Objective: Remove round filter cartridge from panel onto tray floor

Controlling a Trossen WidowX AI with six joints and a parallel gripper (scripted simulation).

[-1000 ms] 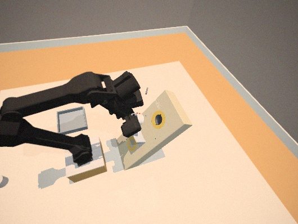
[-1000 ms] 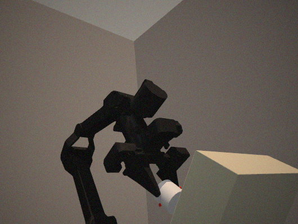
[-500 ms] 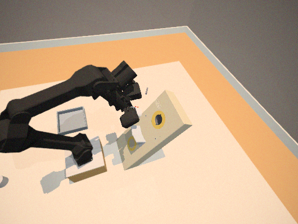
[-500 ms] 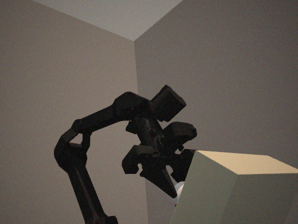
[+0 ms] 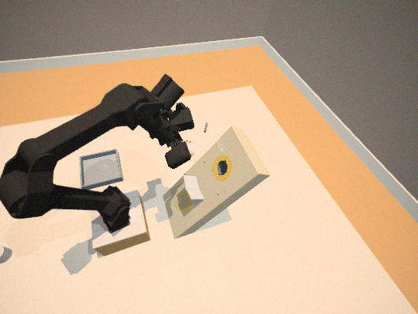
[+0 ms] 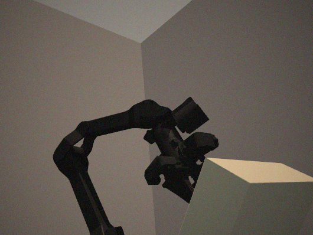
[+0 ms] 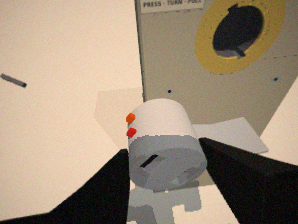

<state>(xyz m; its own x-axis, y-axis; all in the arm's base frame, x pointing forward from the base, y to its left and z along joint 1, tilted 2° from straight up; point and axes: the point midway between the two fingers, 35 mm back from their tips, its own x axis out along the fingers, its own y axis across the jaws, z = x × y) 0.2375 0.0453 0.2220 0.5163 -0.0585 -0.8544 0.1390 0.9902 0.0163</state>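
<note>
Now: the grey-blue tray 270 mm behind my gripper tip, 240 mm to the left of it and 280 mm below it. Also, from my gripper tip: dark piece: 250 mm ahead, 270 mm to the left, 290 mm below; then service panel: 50 mm ahead, 90 mm to the right, 110 mm below; then pale round cartridge: right at my gripper tip.
</note>
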